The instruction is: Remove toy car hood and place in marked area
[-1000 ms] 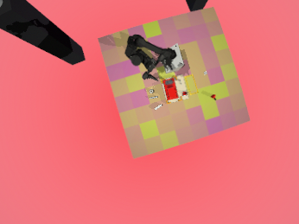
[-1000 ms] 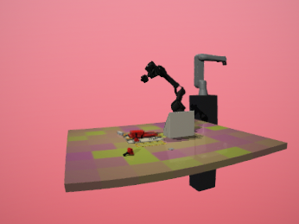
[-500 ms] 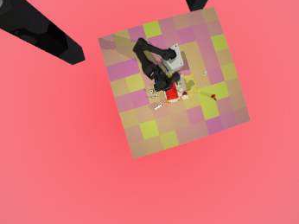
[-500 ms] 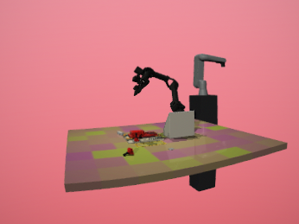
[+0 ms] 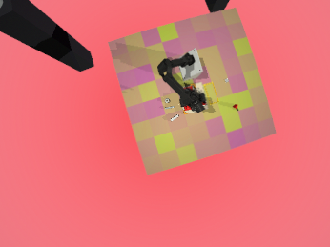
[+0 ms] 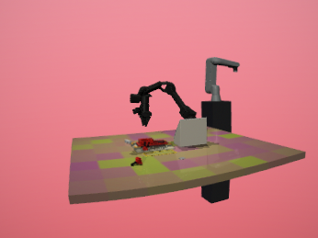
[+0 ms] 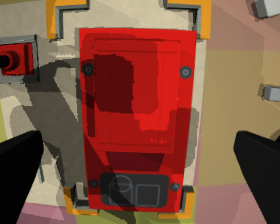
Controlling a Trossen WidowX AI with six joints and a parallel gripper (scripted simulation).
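The red hood is 100 mm below my gripper tip and 10 mm to the left of it.
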